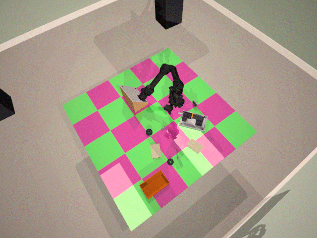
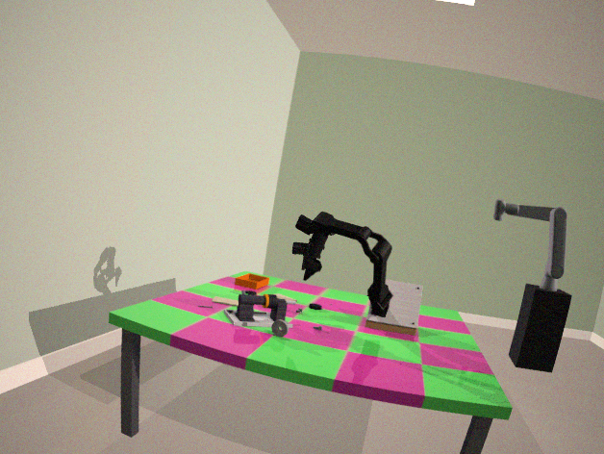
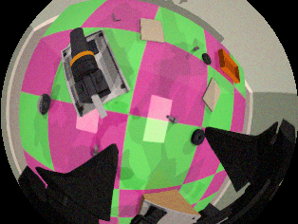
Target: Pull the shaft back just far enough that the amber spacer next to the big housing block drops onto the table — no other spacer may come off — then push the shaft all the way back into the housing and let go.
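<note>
The grey shaft lies 70 mm ahead of my gripper tip, 130 mm to the left of it and 100 mm below it. The rest, counted from my gripper tip: grey gear: 30 mm behind, 270 mm to the left, 150 mm below; then amber spacer: 90 mm ahead, 150 mm to the left, 100 mm below; then orange tray: 390 mm ahead, 420 mm to the right, 170 mm below.
</note>
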